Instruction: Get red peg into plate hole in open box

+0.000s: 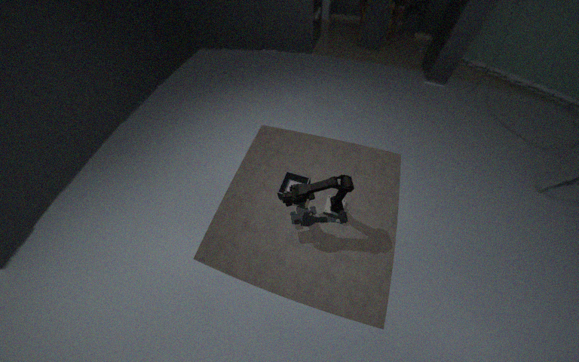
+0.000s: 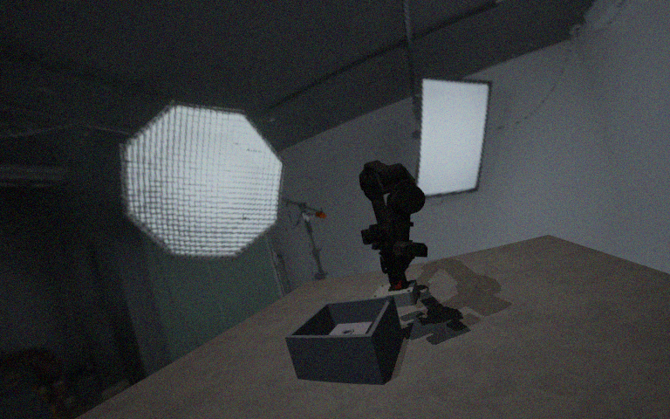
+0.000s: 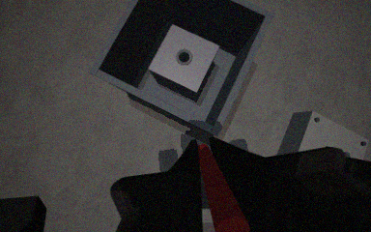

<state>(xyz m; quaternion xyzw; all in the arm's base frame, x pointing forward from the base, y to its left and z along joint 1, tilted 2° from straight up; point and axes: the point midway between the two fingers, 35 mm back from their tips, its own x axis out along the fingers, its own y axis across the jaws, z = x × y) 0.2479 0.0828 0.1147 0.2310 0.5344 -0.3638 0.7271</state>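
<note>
Right now my gripper tip is 8 cm short of the pale plate, 10 cm to the left of it and 9 cm above it. From my gripper tip the other things lie so: red peg (1 cm behind, 1 cm to the left, 3 cm above); then box (8 cm ahead, 10 cm to the right, 10 cm below).
</note>
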